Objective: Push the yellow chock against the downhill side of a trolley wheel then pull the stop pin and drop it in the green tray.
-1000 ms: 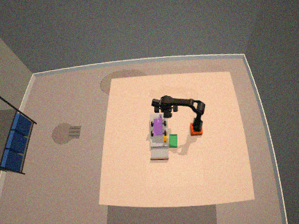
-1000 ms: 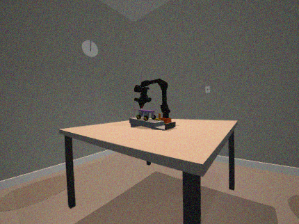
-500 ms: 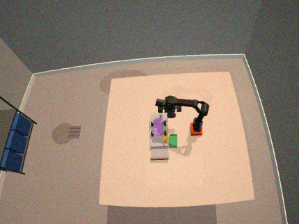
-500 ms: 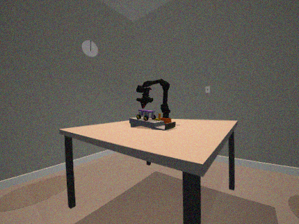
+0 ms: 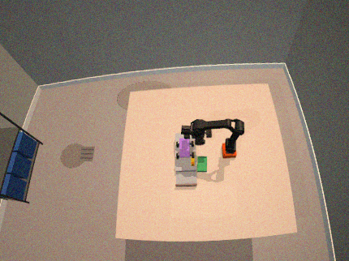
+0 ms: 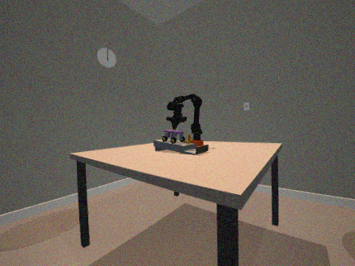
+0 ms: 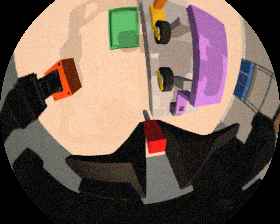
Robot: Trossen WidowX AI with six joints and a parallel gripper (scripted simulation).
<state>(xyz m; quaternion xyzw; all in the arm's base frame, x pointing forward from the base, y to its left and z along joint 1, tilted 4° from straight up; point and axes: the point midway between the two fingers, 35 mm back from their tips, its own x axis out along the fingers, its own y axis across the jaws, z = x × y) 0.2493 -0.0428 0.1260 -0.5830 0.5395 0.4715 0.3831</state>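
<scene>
My gripper tip is now 17 cm to the right of the yellow chock, 8 cm above it and 3 cm short of it. From my gripper tip the other things lie so: grey ramp: 12 cm below, 9 cm ahead, 8 cm to the left; then red-headed stop pin: right at my gripper tip; then purple-topped trolley: 9 cm to the left, 9 cm ahead, 6 cm below.
</scene>
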